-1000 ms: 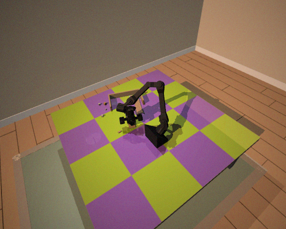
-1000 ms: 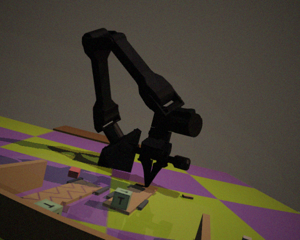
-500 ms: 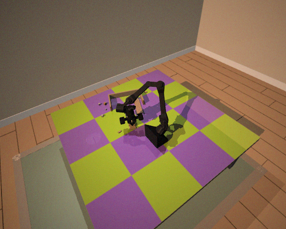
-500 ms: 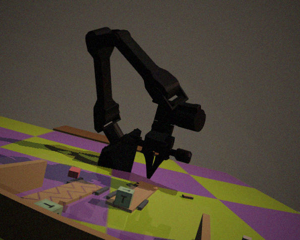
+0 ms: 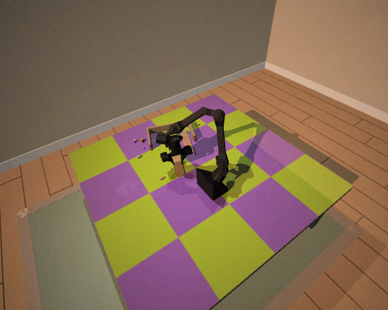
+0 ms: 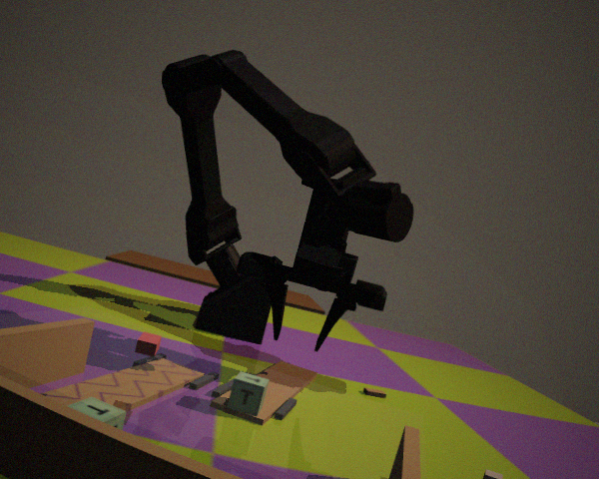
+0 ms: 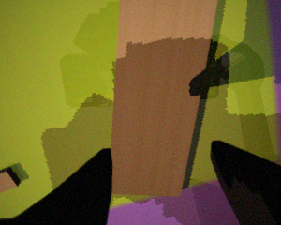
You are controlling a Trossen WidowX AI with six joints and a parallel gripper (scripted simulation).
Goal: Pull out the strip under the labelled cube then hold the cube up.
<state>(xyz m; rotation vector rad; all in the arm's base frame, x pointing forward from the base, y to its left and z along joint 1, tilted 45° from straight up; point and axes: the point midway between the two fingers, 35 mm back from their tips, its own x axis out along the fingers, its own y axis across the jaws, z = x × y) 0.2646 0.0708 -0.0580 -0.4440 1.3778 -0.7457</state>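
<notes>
My gripper tip is now 6 cm short of the tan strip, 2 cm to the left of it and 4 cm above it. From my gripper tip the other things lie so: small red cube (24 cm ahead, 15 cm to the right, 2 cm above).
</notes>
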